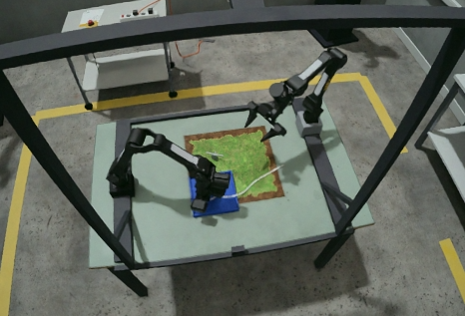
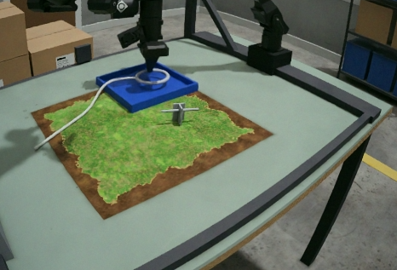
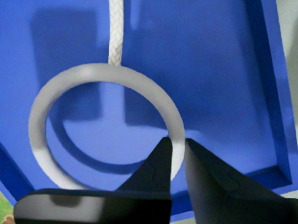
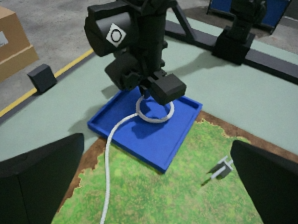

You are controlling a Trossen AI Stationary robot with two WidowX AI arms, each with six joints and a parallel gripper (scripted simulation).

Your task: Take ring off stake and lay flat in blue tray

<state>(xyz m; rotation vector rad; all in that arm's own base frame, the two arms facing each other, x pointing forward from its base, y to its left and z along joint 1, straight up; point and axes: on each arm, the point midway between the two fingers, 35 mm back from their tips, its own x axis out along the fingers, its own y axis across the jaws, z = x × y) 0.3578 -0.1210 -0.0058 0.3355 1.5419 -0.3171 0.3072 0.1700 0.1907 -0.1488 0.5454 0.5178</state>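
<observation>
The blue tray is 50 mm below my left hand, 40 mm to the right of it and 20 mm ahead of it. The rest, counted from my left hand: grass mat (170 mm to the right, 140 mm ahead, 70 mm below); grey stake (200 mm ahead, 110 mm to the right, 40 mm below).
</observation>
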